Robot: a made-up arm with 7 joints. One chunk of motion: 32 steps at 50 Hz.
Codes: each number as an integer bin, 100 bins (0 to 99) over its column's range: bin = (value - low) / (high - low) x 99, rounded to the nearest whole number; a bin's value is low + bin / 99 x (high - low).
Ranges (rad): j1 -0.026..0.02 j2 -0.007..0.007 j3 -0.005..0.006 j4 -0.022..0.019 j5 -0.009..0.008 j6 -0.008..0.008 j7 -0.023..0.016
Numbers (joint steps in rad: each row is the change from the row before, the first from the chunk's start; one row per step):
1: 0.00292 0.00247 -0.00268 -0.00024 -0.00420 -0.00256 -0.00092
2: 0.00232 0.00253 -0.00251 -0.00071 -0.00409 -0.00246 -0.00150
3: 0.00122 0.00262 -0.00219 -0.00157 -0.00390 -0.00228 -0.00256
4: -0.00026 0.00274 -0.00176 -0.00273 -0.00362 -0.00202 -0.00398
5: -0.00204 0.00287 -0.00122 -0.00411 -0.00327 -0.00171 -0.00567
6: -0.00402 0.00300 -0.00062 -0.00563 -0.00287 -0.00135 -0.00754
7: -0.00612 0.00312 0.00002 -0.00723 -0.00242 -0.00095 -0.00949
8: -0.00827 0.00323 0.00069 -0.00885 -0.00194 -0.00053 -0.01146
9: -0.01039 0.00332 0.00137 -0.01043 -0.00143 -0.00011 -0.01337
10: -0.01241 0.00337 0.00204 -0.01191 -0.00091 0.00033 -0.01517
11: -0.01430 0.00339 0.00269 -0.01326 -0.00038 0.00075 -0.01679
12: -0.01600 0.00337 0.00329 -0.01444 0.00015 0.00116 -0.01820
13: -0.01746 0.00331 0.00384 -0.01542 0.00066 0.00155 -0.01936
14: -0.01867 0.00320 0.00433 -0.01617 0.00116 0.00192 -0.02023
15: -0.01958 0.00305 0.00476 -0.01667 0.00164 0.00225 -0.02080
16: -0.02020 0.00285 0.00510 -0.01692 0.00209 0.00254 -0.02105
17: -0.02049 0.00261 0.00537 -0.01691 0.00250 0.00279 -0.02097
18: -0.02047 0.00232 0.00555 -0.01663 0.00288 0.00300 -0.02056
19: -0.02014 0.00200 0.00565 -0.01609 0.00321 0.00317 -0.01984
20: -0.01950 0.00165 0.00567 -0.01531 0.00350 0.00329 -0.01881
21: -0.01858 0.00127 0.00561 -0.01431 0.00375 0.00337 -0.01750
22: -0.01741 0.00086 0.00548 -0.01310 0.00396 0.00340 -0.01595
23: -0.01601 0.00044 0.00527 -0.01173 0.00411 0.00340 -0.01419
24: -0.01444 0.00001 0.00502 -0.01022 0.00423 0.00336 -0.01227
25: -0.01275 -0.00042 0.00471 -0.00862 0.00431 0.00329 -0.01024
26: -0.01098 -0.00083 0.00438 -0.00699 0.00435 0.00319 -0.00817
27: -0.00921 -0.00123 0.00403 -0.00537 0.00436 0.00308 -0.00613
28: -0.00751 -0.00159 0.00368 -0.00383 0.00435 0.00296 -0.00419
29: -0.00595 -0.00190 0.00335 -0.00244 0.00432 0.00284 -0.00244
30: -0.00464 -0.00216 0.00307 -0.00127 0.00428 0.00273 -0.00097
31: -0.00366 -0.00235 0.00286 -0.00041 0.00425 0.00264 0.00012
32: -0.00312 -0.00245 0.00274 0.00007 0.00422 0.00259 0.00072
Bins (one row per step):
1: 62 67 21 53 28 34 56
2: 61 67 22 51 29 34 55
3: 59 68 25 49 30 35 52
4: 55 69 29 47 31 37 48
5: 52 70 34 43 33 39 44
6: 47 71 39 40 36 41 39
7: 43 72 45 36 38 44 34
8: 38 72 51 32 41 46 29
9: 34 73 57 28 44 49 24
10: 29 73 63 24 47 52 20
11: 25 73 69 21 50 54 16
12: 22 73 75 18 53 57 12
13: 18 73 80 16 56 59 9
14: 16 72 84 14 59 61 7
15: 14 71 88 13 62 63 6
16: 12 70 91 12 65 65 5
17: 12 68 93 12 67 67 5
18: 12 66 95 13 69 68 6
19: 13 64 96 14 71 69 8
20: 14 61 96 16 73 70 11
21: 16 58 95 19 74 70 14
22: 18 56 94 21 75 71 18
23: 22 53 92 25 76 71 22
24: 25 50 90 28 77 70 27
25: 29 47 87 32 78 70 32
26: 32 44 84 36 78 69 38
27: 36 41 81 40 78 69 43
28: 40 38 78 44 78 68 48
29: 43 36 75 47 78 67 52
30: 46 34 73 50 77 66 56
31: 48 33 71 52 77 66 59
32: 49 32 70 53 77 66 60

